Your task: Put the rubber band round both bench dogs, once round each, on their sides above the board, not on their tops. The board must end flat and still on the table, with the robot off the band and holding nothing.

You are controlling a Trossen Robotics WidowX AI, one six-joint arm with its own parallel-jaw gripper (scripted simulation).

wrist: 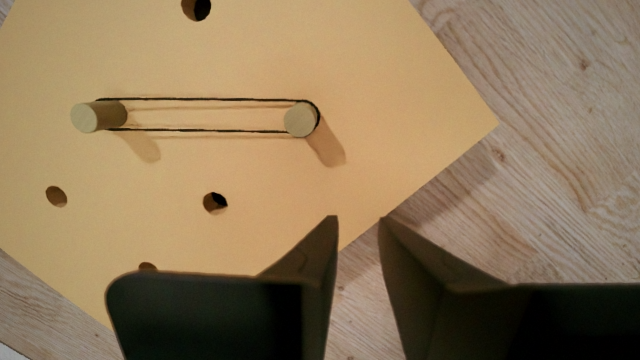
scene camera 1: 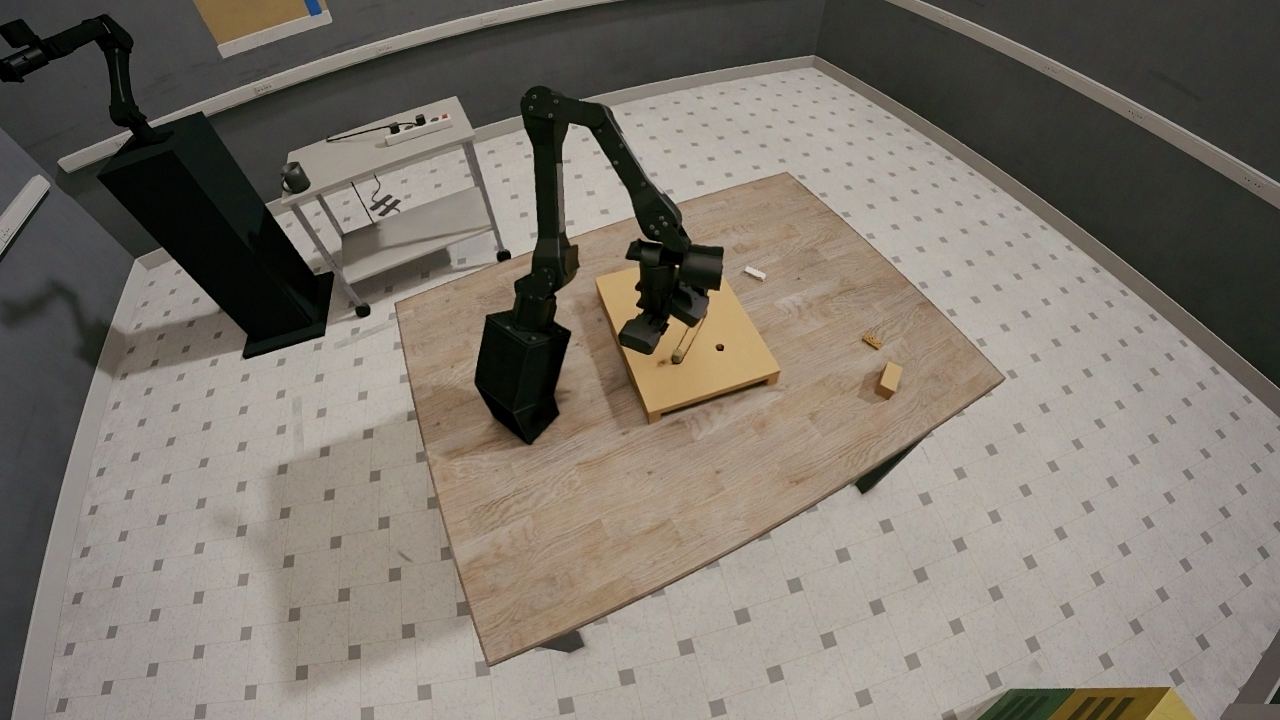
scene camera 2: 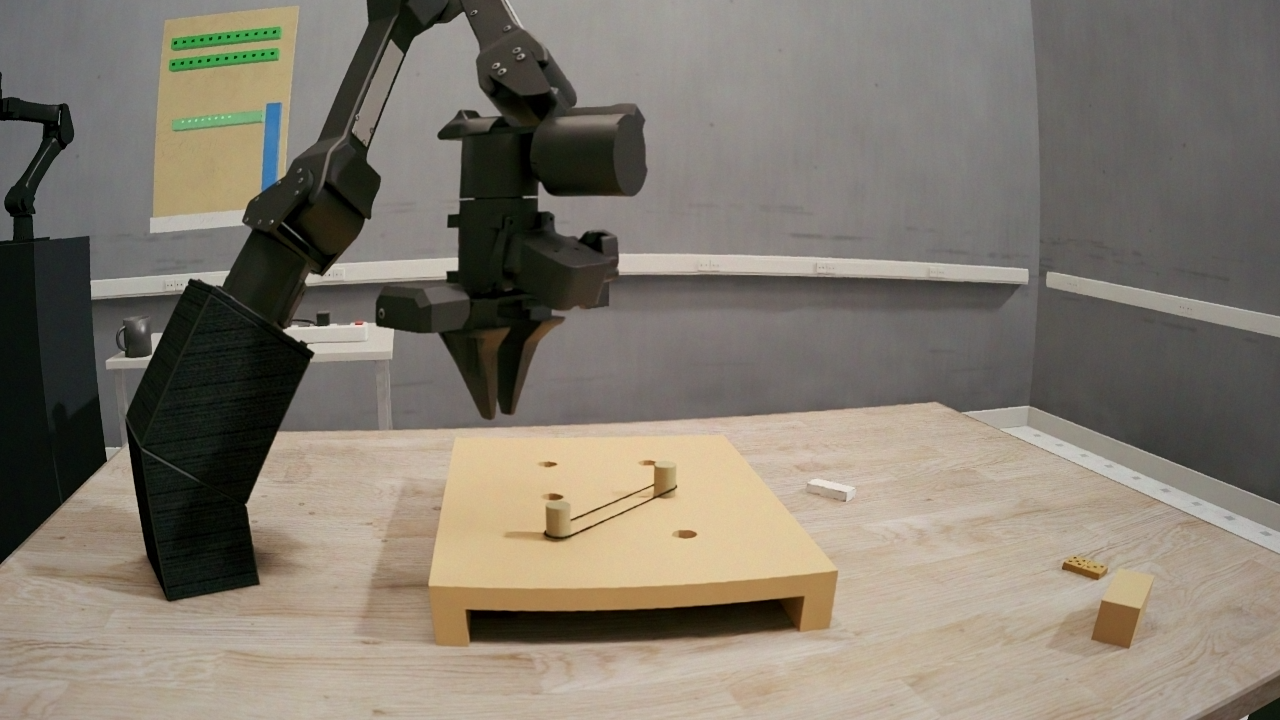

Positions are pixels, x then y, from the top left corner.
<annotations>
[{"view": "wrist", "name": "my gripper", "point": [357, 226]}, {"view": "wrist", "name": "tan board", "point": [395, 109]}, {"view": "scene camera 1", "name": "my gripper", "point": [657, 337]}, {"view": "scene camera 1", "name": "tan board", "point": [661, 385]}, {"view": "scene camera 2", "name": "my gripper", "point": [497, 416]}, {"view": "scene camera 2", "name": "wooden block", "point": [1124, 604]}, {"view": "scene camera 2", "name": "tan board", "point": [491, 553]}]
</annotations>
